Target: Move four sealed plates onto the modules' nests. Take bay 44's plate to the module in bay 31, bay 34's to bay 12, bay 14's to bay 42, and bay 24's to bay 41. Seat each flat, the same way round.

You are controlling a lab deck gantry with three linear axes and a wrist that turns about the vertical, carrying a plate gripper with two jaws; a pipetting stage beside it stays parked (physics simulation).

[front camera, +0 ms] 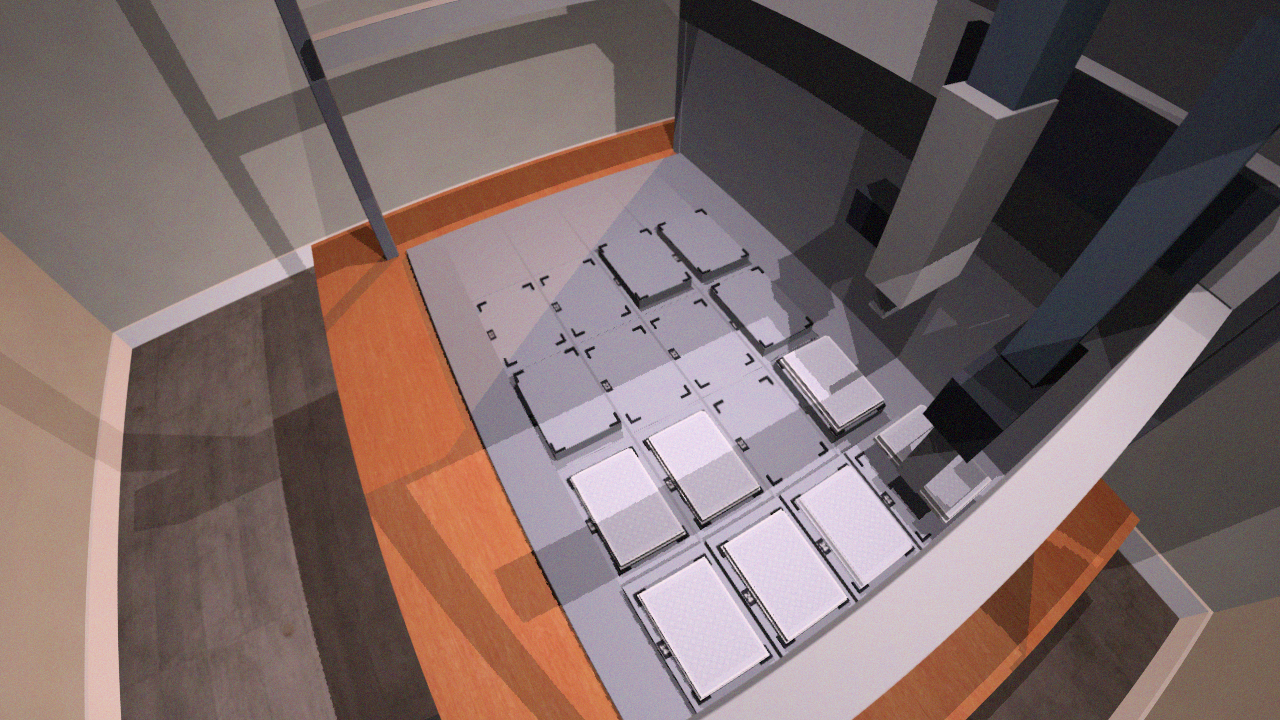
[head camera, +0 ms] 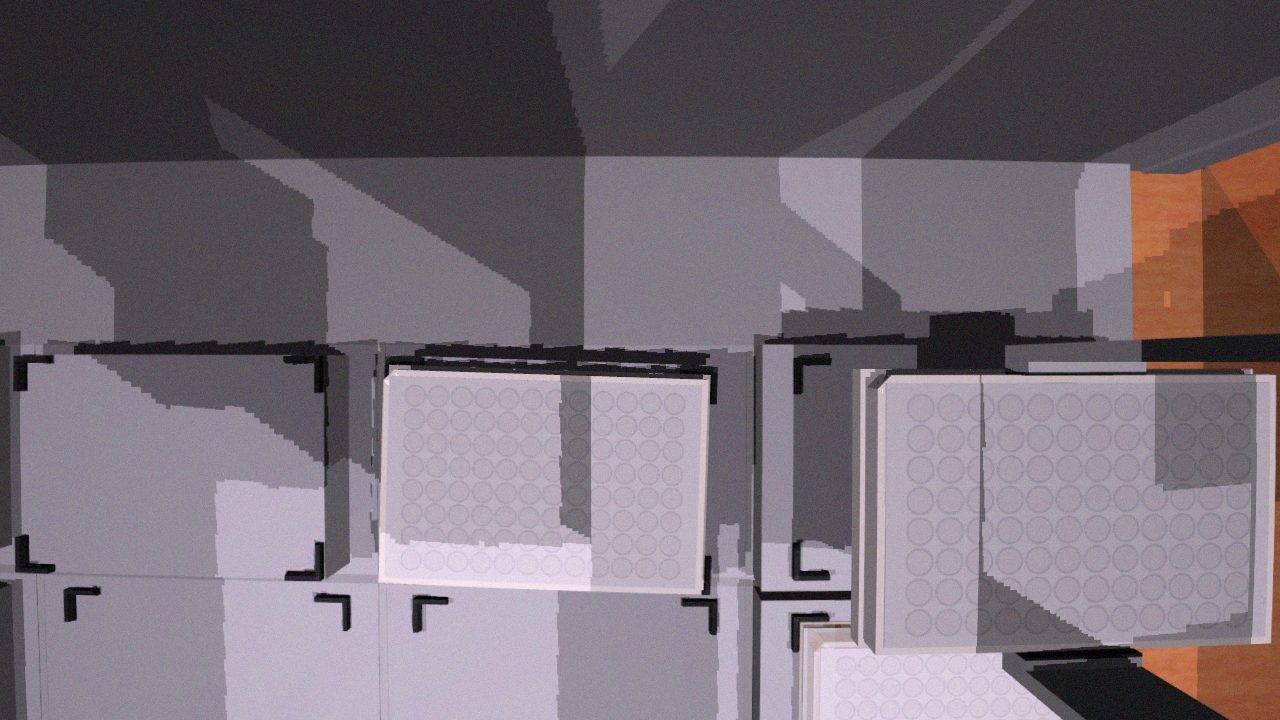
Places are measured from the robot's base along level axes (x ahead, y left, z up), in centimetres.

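Pixels of known places: gripper, fingertip midpoint: [front camera: 932, 459] [head camera: 1060, 507]; robot's base at its link origin: [front camera: 479, 306].
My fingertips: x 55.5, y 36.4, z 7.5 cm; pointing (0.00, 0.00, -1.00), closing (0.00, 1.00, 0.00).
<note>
For each thing: its middle in the pictures, then the offset to it from my fingertips. "pt": a spot on its surface instead.
- bay 44's white sealed plate at the middle of its body: [head camera: 1064, 507] [front camera: 933, 460] dx +0.1, dy +0.0, dz +0.0 cm
- bay 44's nest at a spot on its surface: [head camera: 819, 465] pt dx -5.5, dy +0.2, dz -6.0 cm
- Bay 34's plate at the middle of its body: [front camera: 854, 523] dx +0.1, dy -10.6, dz -5.3 cm
- bay 24's plate at the middle of its body: [front camera: 784, 573] dx +0.1, dy -21.3, dz -5.3 cm
- bay 14's plate at the middle of its body: [front camera: 702, 625] dx +0.1, dy -32.0, dz -5.3 cm
- bay 31 at the middle of its body: [front camera: 643, 266] dx -49.2, dy -10.7, dz -6.4 cm
- bay 12 at the middle of its body: [front camera: 565, 400] dx -32.7, dy -32.0, dz -6.4 cm
- bay 42 at the middle of its body: [head camera: 184, 462] [front camera: 760, 308] dx -32.8, dy +0.1, dz -6.4 cm
- bay 41 at the middle of its body: [front camera: 701, 243] dx -49.1, dy +0.5, dz -6.4 cm
- bay 13 at a spot on its surface: [front camera: 626, 505] pt dx -16.1, dy -32.1, dz -6.0 cm
- bay 23 at a spot on its surface: [front camera: 702, 465] pt dx -16.0, dy -21.7, dz -6.0 cm
- bay 43 at a spot on its surface: [head camera: 546, 474] [front camera: 836, 377] pt dx -16.6, dy +0.2, dz -4.1 cm
My gripper [front camera: 930, 467] [head camera: 1074, 513] is shut on bay 44's white sealed plate [front camera: 957, 483] [head camera: 1065, 537], its jaws on the two long sides. It holds the plate level above bay 44's nest [head camera: 819, 465]; the gripper body hides part of the plate in the front view. Bay 34's plate [front camera: 854, 523] [head camera: 921, 685], bay 24's plate [front camera: 783, 573] and bay 14's plate [front camera: 702, 626] lie in their nests. The raised grey modules of bay 31 [front camera: 646, 265], bay 12 [front camera: 565, 407], bay 42 [front camera: 760, 308] [head camera: 161, 447] and bay 41 [front camera: 702, 240] carry no plates.
Other white plates lie at bay 13 [front camera: 626, 505], bay 23 [front camera: 702, 465] and bay 43 [front camera: 827, 385] [head camera: 546, 474]. Bay 43's plate looks slightly turned in the head view. The parked pipetting stage [front camera: 948, 188] stands beyond bays 42 and 43. The pale gantry beam [front camera: 1065, 447] crosses the front right.
</note>
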